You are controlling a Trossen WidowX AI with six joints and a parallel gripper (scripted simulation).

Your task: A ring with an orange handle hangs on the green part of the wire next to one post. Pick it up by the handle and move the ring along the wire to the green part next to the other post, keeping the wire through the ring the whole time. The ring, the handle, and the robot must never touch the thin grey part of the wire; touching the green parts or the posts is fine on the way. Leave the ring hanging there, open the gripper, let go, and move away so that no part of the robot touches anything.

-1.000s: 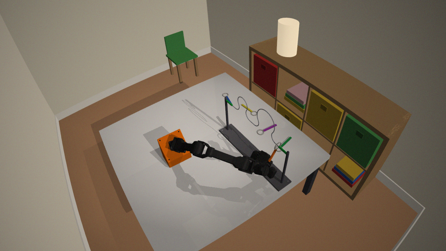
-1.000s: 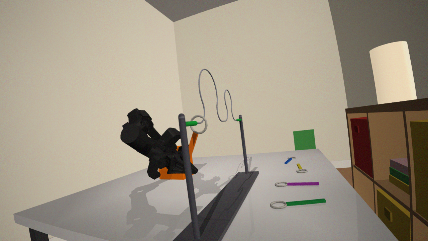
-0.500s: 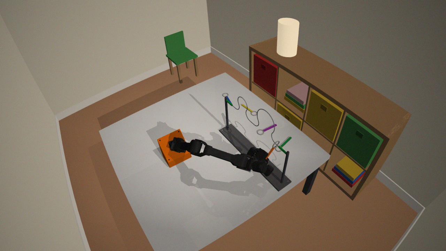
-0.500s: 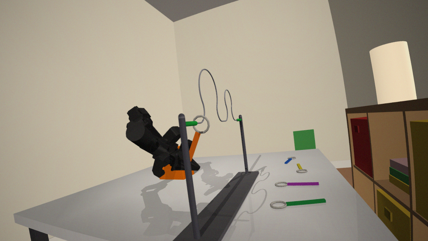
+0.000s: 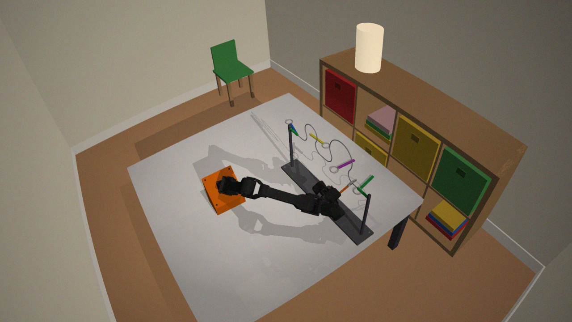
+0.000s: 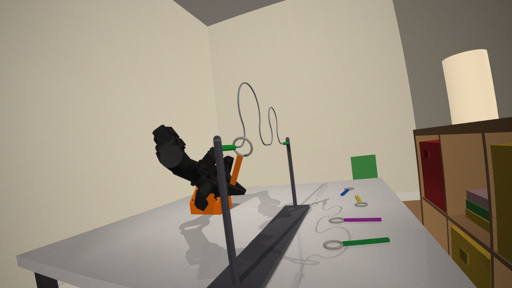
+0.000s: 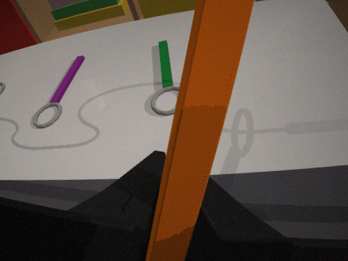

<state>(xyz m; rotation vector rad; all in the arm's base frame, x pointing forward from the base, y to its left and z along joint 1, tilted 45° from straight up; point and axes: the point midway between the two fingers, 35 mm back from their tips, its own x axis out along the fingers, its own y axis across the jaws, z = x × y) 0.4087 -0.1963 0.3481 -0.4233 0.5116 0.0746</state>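
The ring with orange handle is 10 mm ahead of my gripper tip, 30 mm to the right of it and 80 mm above it. From my gripper tip the other things lie so: purple-handled ring: 210 mm ahead, 290 mm to the left, 170 mm below; then green-handled ring: 240 mm ahead, 100 mm to the left, 170 mm below.
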